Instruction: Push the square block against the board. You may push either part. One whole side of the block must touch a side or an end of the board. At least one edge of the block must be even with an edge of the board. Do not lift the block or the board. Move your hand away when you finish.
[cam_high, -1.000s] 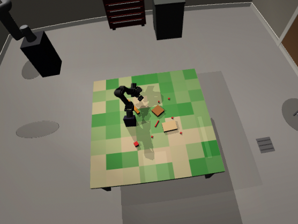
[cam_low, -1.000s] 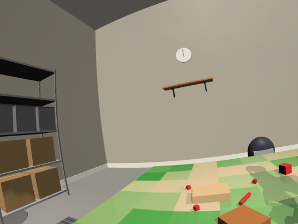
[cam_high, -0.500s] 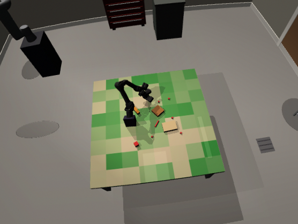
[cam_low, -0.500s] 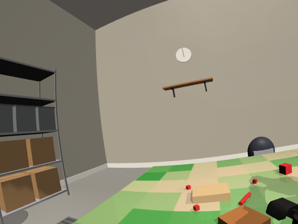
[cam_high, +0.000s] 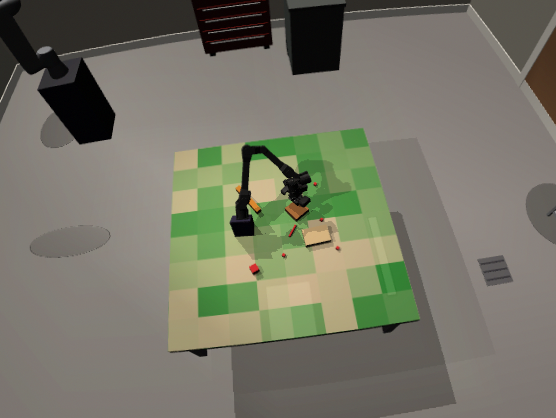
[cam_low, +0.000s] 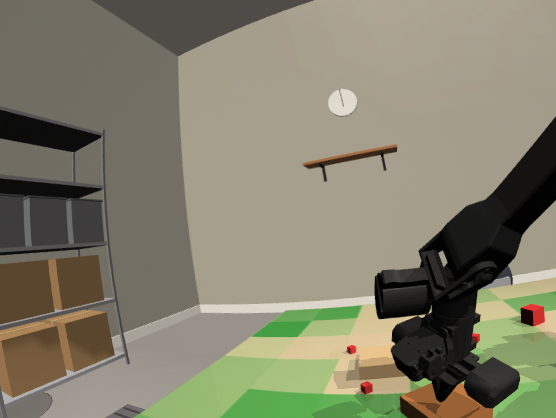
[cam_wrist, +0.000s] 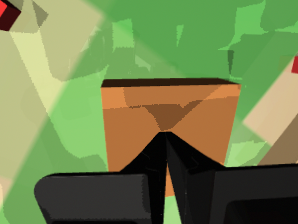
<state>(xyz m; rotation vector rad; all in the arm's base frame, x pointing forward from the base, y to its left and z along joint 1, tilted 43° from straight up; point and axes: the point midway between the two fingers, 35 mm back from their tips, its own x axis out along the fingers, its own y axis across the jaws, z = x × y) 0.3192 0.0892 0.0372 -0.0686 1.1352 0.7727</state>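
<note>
My gripper tip is 2 cm above the brown square block, 1 cm to the left of it and 1 cm past it. Also, from my gripper tip: red cube 35 cm to the right, 29 cm behind, 2 cm below; flat tan slab 20 cm to the right, 7 cm ahead, 2 cm below; thin red stick 14 cm to the right, 5 cm behind, 3 cm below.
</note>
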